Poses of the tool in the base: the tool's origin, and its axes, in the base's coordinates. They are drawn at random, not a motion.
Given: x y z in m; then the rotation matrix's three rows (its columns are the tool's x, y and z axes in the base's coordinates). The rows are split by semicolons.
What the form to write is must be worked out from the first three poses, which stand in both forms.
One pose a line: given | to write
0.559 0.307 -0.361; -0.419 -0.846 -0.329; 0.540 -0.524 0.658; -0.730 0.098 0.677 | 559 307 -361 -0.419 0.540 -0.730 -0.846 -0.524 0.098
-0.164 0.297 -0.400; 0.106 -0.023 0.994; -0.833 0.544 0.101; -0.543 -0.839 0.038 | -164 297 -400 0.106 -0.833 -0.543 -0.023 0.544 -0.839
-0.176 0.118 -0.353; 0.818 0.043 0.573; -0.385 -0.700 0.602; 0.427 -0.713 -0.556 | -176 118 -353 0.818 -0.385 0.427 0.043 -0.700 -0.713
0.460 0.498 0.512; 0.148 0.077 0.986; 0.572 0.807 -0.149; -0.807 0.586 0.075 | 460 498 512 0.148 0.572 -0.807 0.077 0.807 0.586
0.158 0.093 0.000; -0.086 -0.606 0.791; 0.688 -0.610 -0.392; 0.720 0.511 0.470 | 158 93 0 -0.086 0.688 0.720 -0.606 -0.610 0.511
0.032 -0.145 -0.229; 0.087 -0.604 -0.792; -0.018 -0.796 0.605; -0.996 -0.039 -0.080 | 32 -145 -229 0.087 -0.018 -0.996 -0.604 -0.796 -0.039
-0.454 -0.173 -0.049; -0.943 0.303 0.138; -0.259 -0.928 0.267; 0.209 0.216 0.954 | -454 -173 -49 -0.943 -0.259 0.209 0.303 -0.928 0.216
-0.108 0.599 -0.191; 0.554 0.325 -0.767; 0.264 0.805 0.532; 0.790 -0.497 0.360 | -108 599 -191 0.554 0.264 0.790 0.325 0.805 -0.497
